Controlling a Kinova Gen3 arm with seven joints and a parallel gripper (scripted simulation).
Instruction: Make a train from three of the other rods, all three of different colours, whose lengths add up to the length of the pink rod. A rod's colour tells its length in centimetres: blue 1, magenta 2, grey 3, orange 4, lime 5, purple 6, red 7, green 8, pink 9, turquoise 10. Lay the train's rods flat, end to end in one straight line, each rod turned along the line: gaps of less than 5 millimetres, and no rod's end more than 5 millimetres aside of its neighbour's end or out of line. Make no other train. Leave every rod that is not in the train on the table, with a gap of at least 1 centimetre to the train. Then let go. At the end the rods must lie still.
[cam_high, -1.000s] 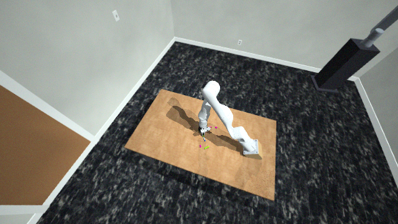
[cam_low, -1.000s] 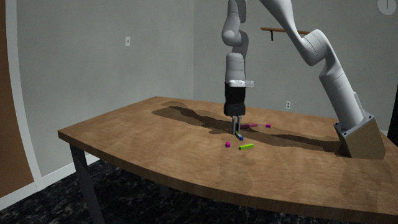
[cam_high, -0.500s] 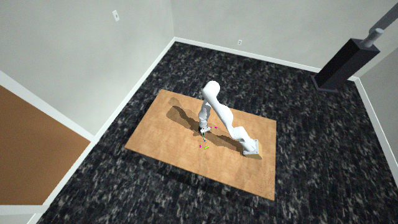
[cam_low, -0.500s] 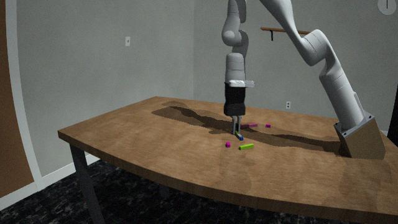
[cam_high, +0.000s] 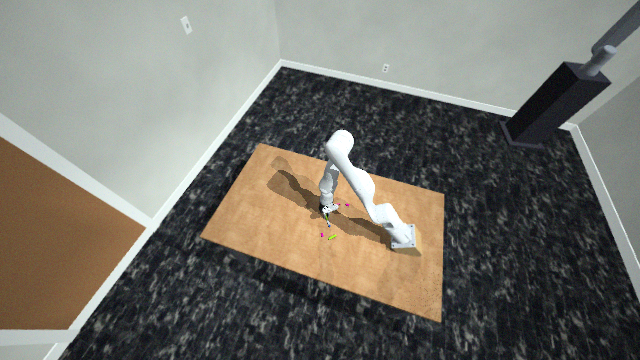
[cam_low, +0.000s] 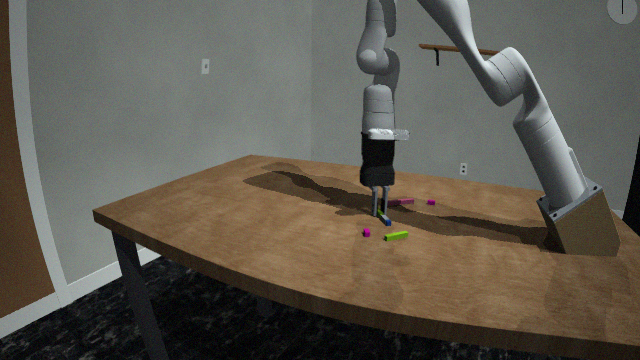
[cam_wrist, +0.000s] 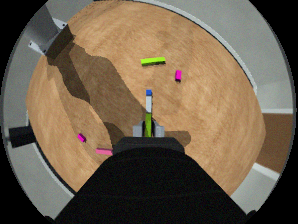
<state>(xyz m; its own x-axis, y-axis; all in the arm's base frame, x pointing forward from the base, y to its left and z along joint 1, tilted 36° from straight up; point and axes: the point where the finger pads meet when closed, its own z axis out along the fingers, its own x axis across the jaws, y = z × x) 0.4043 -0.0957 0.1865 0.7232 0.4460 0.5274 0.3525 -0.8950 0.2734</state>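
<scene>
My gripper is now 40 mm to the right of the grey rod, 20 mm past it and 10 mm above it. Also, from my hand: blue rod 60 mm to the left, 30 mm behind, 10 mm below; pink rod 80 mm to the right, 40 mm behind, 10 mm below.
</scene>
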